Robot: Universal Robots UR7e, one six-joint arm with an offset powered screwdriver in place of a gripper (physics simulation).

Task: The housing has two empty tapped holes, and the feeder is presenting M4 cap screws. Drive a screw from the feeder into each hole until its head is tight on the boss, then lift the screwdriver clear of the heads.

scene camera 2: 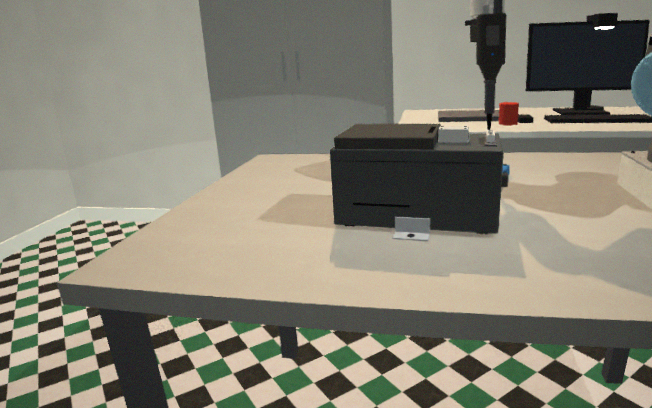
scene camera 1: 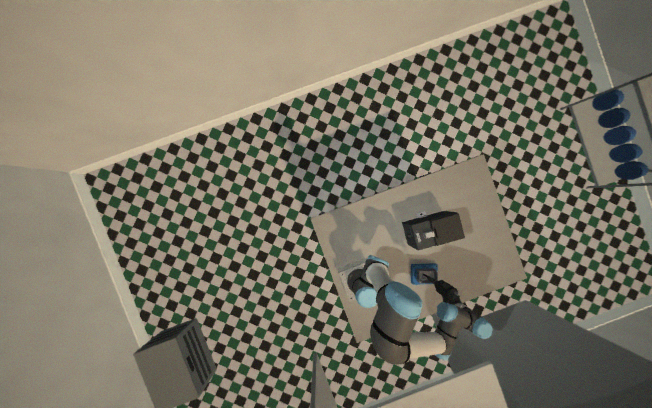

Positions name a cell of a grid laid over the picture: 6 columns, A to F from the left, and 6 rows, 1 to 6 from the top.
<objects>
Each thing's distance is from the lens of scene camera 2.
screw feeder (scene camera 2: E3): 77 cm
</objects>
